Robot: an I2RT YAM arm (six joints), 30 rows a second.
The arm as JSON. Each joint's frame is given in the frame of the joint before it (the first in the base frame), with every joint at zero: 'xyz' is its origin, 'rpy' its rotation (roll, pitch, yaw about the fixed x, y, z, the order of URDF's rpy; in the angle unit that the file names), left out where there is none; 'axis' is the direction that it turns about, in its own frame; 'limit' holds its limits. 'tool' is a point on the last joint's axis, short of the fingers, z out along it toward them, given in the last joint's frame.
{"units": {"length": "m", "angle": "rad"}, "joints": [
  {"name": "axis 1", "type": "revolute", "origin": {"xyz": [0.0, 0.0, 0.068]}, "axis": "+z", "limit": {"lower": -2.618, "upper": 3.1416}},
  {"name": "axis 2", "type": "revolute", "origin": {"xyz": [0.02, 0.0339, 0.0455], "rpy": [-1.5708, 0.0, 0.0]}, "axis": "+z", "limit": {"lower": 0.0, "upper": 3.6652}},
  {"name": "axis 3", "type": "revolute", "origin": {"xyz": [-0.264, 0.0, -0.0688], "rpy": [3.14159, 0.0, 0.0]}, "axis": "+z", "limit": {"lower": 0.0, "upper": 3.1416}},
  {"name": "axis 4", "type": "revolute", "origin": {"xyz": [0.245, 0.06, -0.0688]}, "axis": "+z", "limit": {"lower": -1.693, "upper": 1.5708}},
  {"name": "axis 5", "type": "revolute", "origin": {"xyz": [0.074, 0.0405, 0.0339], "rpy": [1.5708, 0.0, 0.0]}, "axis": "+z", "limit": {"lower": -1.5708, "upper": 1.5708}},
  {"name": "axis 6", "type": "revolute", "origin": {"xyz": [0.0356, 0.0, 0.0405], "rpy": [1.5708, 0.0, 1.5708]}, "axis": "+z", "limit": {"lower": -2.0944, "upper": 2.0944}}
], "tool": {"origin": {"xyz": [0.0, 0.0, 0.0], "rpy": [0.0, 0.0, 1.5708]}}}
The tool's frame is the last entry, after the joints.
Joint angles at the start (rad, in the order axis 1, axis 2, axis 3, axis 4, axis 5, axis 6):
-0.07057 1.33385 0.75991 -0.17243 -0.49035 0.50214
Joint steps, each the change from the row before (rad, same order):
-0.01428 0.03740 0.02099 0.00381 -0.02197 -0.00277
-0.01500 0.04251 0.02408 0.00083 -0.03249 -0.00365
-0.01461 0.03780 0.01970 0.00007 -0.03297 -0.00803
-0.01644 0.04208 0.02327 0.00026 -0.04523 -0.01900
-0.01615 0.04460 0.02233 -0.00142 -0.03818 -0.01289
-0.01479 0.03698 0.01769 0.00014 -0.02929 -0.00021
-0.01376 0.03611 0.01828 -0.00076 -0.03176 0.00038
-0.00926 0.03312 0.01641 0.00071 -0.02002 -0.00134
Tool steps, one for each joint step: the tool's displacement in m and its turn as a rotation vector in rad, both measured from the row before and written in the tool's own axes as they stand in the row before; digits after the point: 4 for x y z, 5 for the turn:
-0.0058 -0.0040 0.0046 -0.00708 0.01112 0.01185
-0.0060 -0.0045 0.0054 -0.01432 0.01909 0.01422
-0.0049 -0.0049 0.0046 -0.01535 0.01930 0.01032
-0.0058 -0.0054 0.0048 -0.02606 0.02321 0.00125
-0.0053 -0.0069 0.0052 -0.01907 0.02276 0.01080
-0.0045 -0.0066 0.0038 -0.01397 0.01577 0.02041
-0.0045 -0.0063 0.0036 -0.01727 0.01664 0.02042
-0.0039 -0.0055 0.0038 -0.00957 0.01261 0.01468

